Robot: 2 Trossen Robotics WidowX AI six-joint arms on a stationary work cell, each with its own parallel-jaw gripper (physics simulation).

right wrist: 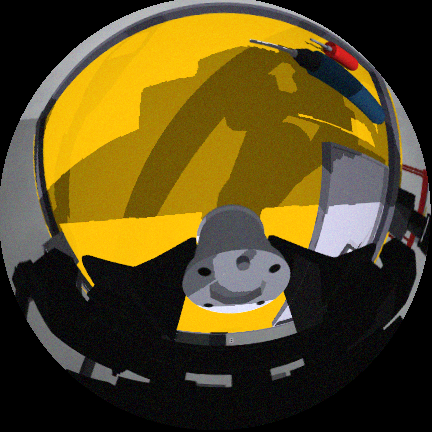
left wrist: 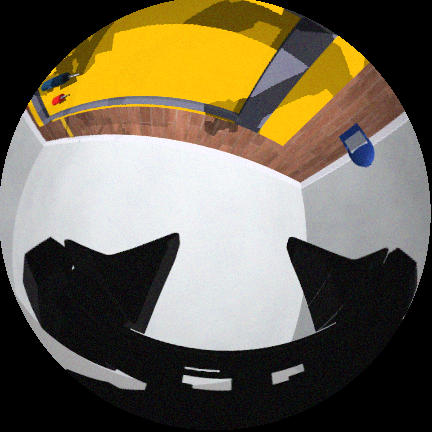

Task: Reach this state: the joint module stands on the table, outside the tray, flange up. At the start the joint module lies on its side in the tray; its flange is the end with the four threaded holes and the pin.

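Places are measured from the left arm's base along level axes (x back, y right, z up), in metres.
Pixels of known places: left gripper, fingertip midpoint: (left wrist: 235, 241); right gripper, fingertip midpoint: (right wrist: 232, 241).
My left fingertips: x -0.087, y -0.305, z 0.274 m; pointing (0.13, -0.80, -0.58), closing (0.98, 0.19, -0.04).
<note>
Behind a point stands the place of what it marks.
The grey joint module (right wrist: 230, 232) @[x -0.472, y -0.023, z -0.013 m] is between the fingers of my right gripper (right wrist: 232, 241) @[x -0.471, y -0.001, z -0.036 m], which is shut on it. Its wide flange, with four holes and the pin, faces the right wrist camera. Its narrower body extends away from the camera, against the yellow table (right wrist: 175, 40) @[x -0.463, y -0.249, z -0.077 m] (left wrist: 190, 55) @[x -0.203, y -0.240, z -0.077 m], outside the tray. Whether its far end touches the table, and how far it tilts, I cannot tell. The grey tray (right wrist: 323, 200) @[x -0.587, y -0.003, z -0.068 m] lies to the right in the right wrist view. My left gripper (left wrist: 235, 241) @[x -0.087, y -0.305, z 0.274 m] is open and empty, pointing at the pale wall, away from the module.
A blue screwdriver (right wrist: 345, 82) (left wrist: 55, 81) and a smaller red-handled tool (right wrist: 344, 56) (left wrist: 58, 99) lie near the table's edge. A raised grey border (right wrist: 39, 150) (left wrist: 150, 100) @[x -0.304, y -0.368, z -0.057 m] runs around the table. A blue object (left wrist: 367, 154) shows by the wall.
</note>
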